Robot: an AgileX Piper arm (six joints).
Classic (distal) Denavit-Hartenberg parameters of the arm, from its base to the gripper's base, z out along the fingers. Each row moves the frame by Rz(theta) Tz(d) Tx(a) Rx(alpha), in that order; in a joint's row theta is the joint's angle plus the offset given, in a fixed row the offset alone. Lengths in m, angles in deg.
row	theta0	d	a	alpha
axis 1	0	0.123	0	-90
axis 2	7.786	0	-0.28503	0
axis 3	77.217	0	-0.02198	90
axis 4	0	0.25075	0	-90
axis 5	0	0	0	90
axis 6	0	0.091	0	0
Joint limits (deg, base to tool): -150..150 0..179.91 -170..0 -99.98..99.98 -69.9..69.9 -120..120
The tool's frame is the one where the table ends.
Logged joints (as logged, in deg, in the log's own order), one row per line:
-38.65 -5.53 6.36 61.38 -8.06 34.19
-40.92 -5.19 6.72 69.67 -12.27 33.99
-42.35 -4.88 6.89 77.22 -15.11 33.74
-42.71 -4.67 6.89 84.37 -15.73 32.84
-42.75 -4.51 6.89 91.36 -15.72 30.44
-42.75 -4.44 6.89 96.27 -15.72 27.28
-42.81 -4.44 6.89 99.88 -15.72 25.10
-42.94 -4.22 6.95 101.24 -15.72 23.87
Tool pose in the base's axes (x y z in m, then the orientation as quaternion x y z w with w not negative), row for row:
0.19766 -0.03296 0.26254 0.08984 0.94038 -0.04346 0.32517
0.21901 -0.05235 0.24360 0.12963 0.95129 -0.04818 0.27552
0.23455 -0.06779 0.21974 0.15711 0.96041 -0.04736 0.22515
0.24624 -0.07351 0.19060 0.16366 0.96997 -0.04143 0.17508
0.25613 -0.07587 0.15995 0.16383 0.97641 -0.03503 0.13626
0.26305 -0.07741 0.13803 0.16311 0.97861 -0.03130 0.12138
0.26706 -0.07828 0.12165 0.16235 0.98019 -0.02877 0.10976
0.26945 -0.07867 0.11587 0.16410 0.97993 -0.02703 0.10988
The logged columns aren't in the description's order. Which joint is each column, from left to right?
Columns, left to right: axis 3, axis 4, axis 6, axis 2, axis 1, axis 5.
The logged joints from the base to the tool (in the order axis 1, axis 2, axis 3, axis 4, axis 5, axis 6), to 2 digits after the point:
-8.06 61.38 -38.65 -5.53 34.19 6.36
-12.27 69.67 -40.92 -5.19 33.99 6.72
-15.11 77.22 -42.35 -4.88 33.74 6.89
-15.73 84.37 -42.71 -4.67 32.84 6.89
-15.72 91.36 -42.75 -4.51 30.44 6.89
-15.72 96.27 -42.75 -4.44 27.28 6.89
-15.72 99.88 -42.81 -4.44 25.10 6.89
-15.72 101.24 -42.94 -4.22 23.87 6.95

